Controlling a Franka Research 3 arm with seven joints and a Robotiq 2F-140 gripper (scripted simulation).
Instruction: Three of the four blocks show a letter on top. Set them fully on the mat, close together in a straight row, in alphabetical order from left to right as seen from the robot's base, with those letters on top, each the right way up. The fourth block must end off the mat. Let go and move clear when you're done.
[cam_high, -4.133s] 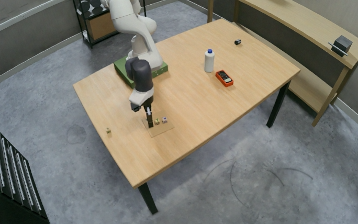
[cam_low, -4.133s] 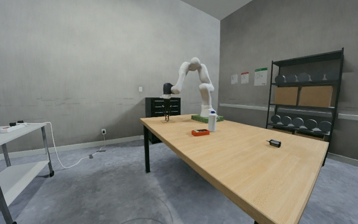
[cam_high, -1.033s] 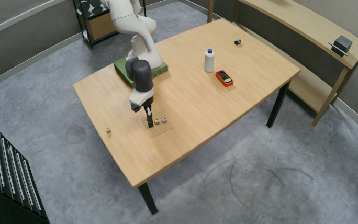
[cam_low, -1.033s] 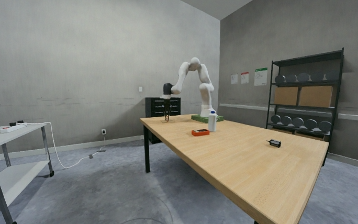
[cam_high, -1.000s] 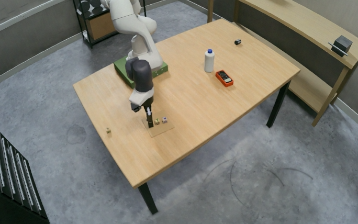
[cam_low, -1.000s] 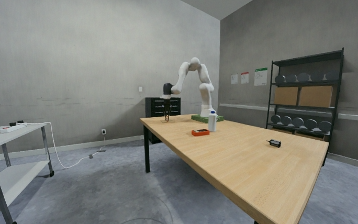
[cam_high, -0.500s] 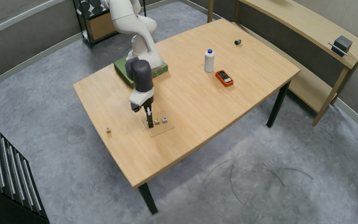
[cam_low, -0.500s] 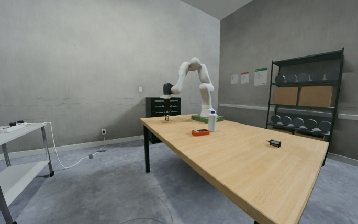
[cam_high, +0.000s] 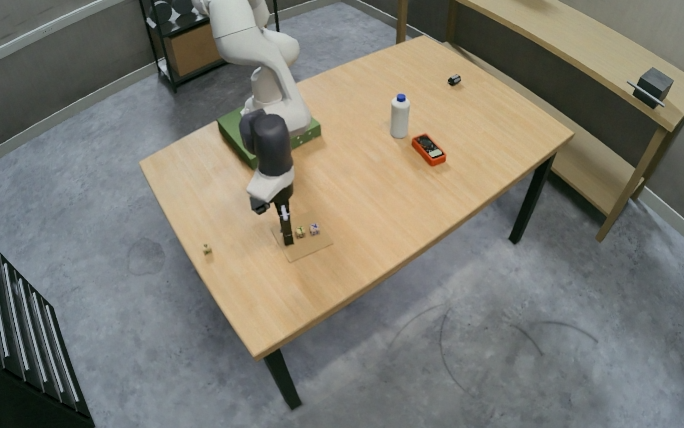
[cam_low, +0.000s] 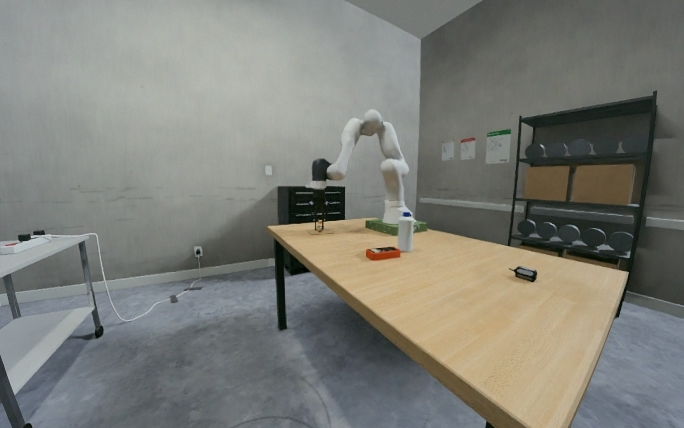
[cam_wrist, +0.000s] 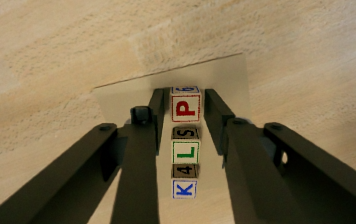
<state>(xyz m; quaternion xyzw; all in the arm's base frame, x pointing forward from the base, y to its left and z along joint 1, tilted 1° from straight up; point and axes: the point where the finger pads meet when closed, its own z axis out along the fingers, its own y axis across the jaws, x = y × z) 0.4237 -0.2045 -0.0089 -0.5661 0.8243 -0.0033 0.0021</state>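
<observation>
Right now the block is 40 mm to the left of my hand, 20 mm below it and 10 mm ahead of it. Also, from my hand: white bottle (560 mm to the left, 160 mm behind, 40 mm above); then tan mat (40 mm to the left, 40 mm below, 10 mm ahead); then orange meter (580 mm to the left, 20 mm below, 20 mm behind).
</observation>
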